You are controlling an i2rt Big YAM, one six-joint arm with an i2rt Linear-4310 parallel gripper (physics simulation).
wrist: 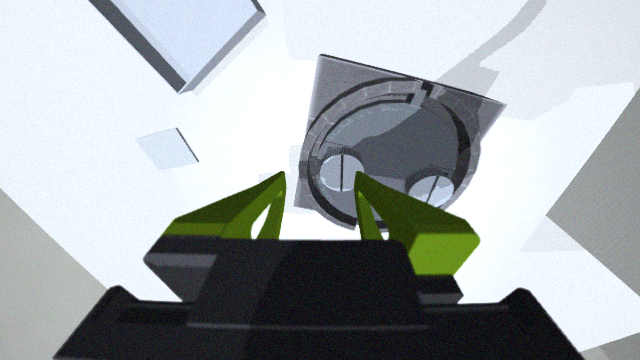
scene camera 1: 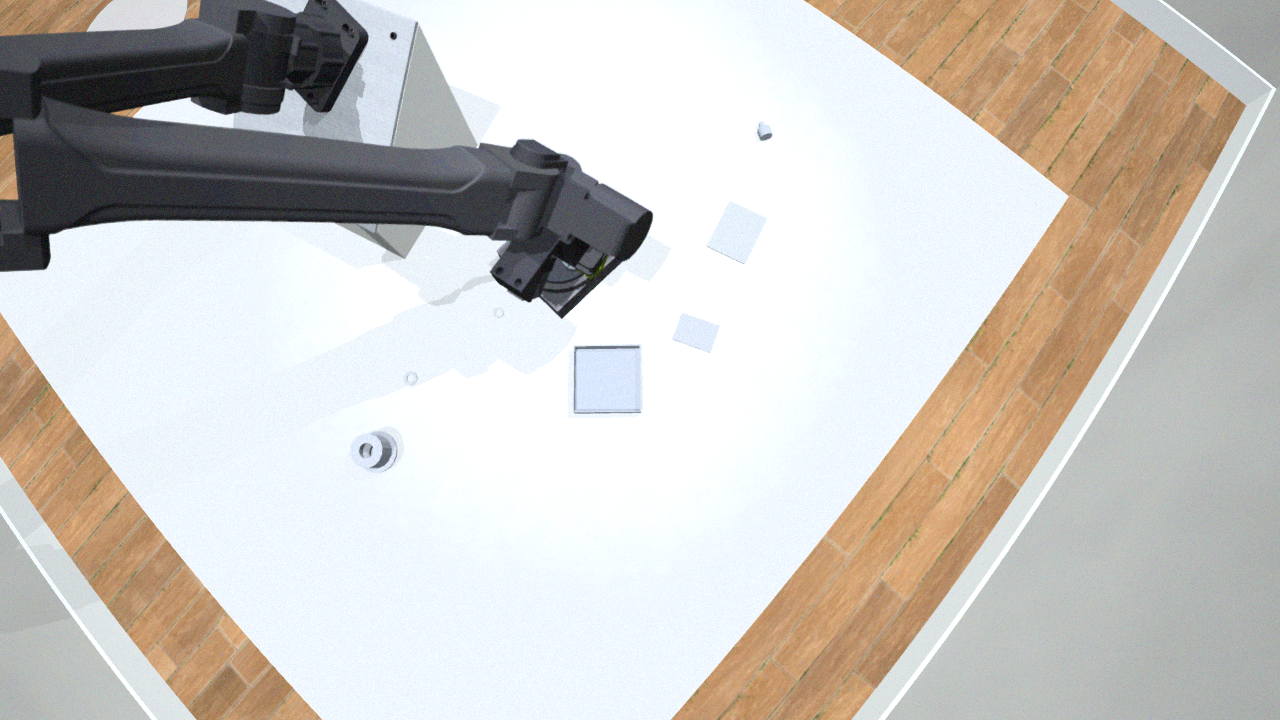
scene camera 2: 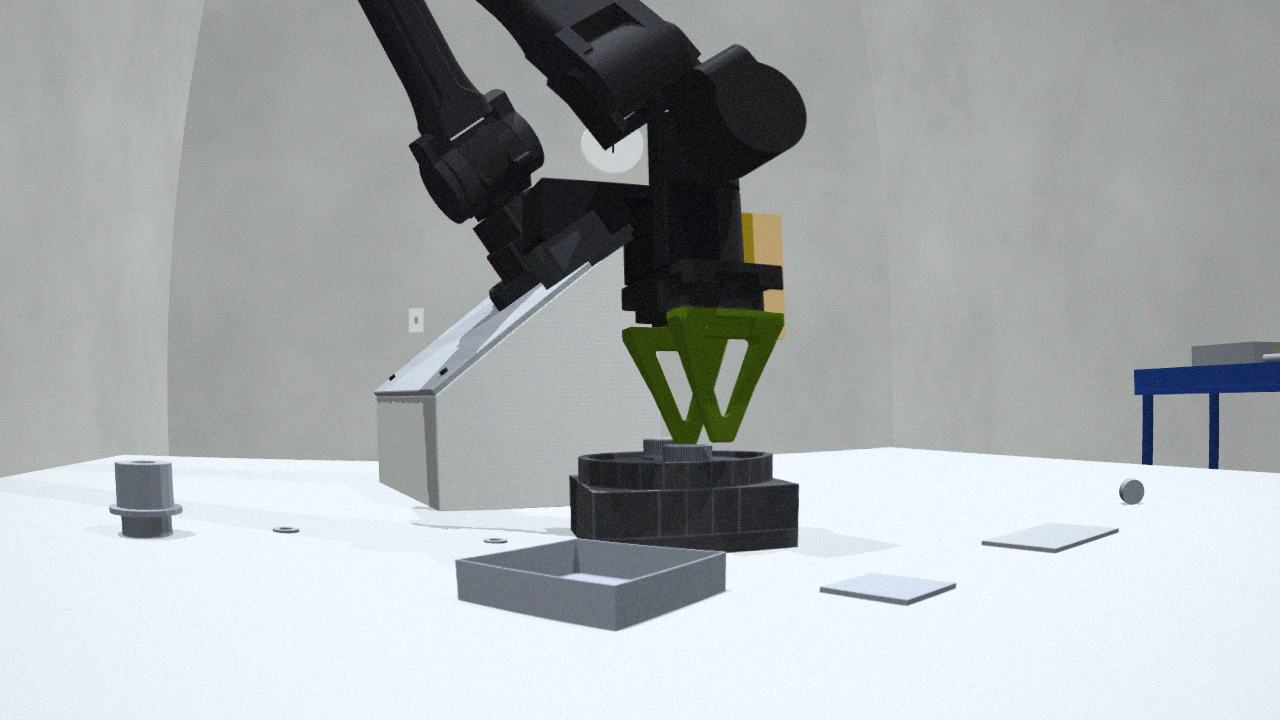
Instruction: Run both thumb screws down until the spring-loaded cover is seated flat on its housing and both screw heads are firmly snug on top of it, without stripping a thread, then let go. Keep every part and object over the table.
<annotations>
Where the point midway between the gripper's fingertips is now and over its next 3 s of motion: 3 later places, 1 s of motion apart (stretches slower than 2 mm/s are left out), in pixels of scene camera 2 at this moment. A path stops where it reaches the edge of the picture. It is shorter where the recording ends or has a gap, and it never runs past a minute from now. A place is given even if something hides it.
My gripper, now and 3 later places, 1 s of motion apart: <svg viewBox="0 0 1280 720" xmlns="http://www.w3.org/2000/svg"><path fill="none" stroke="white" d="M703 443L698 444L692 457L682 454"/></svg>
</annotations>
